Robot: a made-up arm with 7 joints. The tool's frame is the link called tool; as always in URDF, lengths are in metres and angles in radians. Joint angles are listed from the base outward.
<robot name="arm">
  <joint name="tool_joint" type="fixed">
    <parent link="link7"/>
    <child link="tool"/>
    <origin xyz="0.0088 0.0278 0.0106" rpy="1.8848 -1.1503 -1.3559"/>
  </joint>
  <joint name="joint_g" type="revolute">
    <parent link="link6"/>
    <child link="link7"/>
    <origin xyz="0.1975 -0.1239 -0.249"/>
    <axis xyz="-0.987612 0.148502 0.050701"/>
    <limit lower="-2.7" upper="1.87"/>
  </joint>
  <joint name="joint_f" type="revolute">
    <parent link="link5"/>
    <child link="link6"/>
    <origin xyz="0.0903 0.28 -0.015"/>
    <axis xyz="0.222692 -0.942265 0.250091"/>
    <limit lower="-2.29" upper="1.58"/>
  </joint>
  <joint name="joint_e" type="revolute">
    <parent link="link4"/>
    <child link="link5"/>
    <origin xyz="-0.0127 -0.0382 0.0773"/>
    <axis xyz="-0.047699 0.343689 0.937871"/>
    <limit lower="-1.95" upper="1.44"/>
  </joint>
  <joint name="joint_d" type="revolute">
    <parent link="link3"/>
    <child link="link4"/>
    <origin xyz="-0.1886 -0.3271 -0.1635"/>
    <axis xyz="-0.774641 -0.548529 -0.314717"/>
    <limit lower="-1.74" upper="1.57"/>
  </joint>
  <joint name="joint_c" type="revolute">
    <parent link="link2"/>
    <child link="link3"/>
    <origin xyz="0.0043 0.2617 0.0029"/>
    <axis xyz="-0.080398 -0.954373 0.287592"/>
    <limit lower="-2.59" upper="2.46"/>
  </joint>
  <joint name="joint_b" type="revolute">
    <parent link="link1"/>
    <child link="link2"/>
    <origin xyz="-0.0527 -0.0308 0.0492"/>
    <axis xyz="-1 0 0"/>
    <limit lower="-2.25" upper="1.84"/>
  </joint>
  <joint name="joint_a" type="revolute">
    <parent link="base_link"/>
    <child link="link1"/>
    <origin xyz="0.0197 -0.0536 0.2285"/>
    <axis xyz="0 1 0"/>
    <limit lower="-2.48" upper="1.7"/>
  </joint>
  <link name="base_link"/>
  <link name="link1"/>
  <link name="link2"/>
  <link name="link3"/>
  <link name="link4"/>
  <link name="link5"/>
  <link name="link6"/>
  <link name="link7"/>
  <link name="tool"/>
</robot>
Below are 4 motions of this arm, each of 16 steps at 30 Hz.
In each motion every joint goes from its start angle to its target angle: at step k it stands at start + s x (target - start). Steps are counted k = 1, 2, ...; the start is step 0. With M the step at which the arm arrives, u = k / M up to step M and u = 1 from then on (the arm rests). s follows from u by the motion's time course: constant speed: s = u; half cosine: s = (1 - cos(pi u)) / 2; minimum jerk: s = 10 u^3 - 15 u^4 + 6 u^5.
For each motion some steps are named. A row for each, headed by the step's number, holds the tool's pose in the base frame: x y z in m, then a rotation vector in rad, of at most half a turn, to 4 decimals.
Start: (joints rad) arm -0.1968 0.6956 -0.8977 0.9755 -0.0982 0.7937 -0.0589
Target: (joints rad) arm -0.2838 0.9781 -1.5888 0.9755 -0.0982 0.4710 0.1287
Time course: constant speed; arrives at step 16
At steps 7, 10, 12, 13, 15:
7: -0.0216 -0.2367 0.1346 -0.5354 -1.1144 1.0293
10: -0.0730 -0.2493 0.1356 -0.6539 -0.9852 0.9028
12: -0.1085 -0.2521 0.1374 -0.7283 -0.8968 0.8158
13: -0.1264 -0.2517 0.1385 -0.7639 -0.8521 0.7715
15: -0.1620 -0.2473 0.1410 -0.8316 -0.7614 0.6811

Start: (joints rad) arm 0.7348 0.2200 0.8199 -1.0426 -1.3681 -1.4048 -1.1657
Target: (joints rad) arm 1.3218 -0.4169 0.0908 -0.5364 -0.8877 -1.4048 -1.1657
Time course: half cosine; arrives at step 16
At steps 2, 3, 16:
2: -0.0935 -0.0962 0.0569 -0.3200 -0.5018 -1.9885
3: -0.1086 -0.0904 0.0653 -0.3545 -0.4641 -2.0011
16: -0.1992 0.0546 0.3935 -1.0917 0.3342 -1.9883

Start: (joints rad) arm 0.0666 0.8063 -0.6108 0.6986 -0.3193 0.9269 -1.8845
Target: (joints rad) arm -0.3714 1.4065 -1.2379 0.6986 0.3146 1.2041 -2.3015
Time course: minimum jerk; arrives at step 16
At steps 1, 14, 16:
1: 0.1434 -0.1368 0.2726 1.8427 -1.4627 0.3917
14: 0.0018 -0.2367 0.0226 1.6555 -1.7160 -0.4024
16: 0.0003 -0.2376 0.0182 1.6571 -1.7281 -0.4151

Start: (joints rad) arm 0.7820 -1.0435 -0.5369 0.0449 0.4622 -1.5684 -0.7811
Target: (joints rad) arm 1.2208 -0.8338 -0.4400 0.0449 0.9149 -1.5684 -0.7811
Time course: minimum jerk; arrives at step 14
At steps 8, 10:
8: -0.2550 -0.1119 0.6897 0.6228 1.2357 -0.9196
10: -0.2226 -0.1263 0.7054 0.6286 1.3027 -0.8677

